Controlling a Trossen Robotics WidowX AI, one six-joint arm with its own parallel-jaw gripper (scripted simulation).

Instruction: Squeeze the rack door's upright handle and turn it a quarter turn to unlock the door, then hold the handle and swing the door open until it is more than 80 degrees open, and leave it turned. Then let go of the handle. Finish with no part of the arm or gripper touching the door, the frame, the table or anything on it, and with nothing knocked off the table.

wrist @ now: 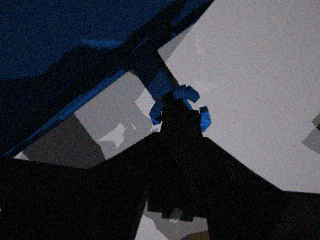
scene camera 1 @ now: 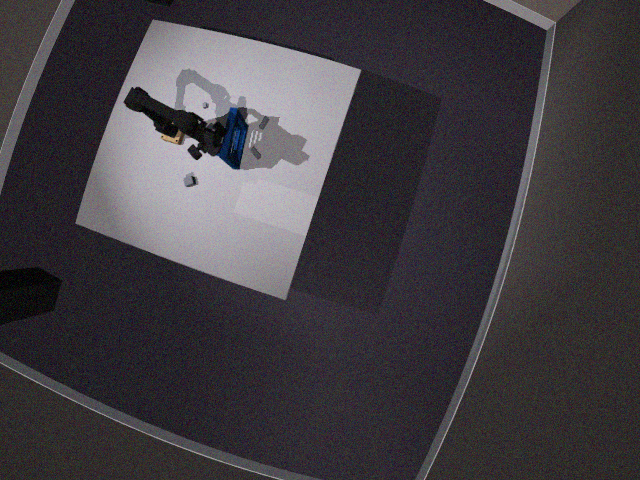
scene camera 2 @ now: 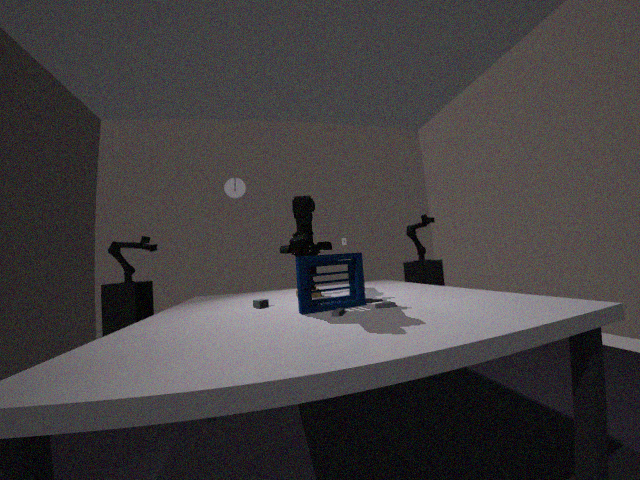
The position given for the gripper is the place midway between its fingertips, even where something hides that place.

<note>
In view: the gripper [scene camera 2: 307,271] and a dark handle [wrist: 178,204].
The gripper also shows in the wrist view [wrist: 179,141].
</note>
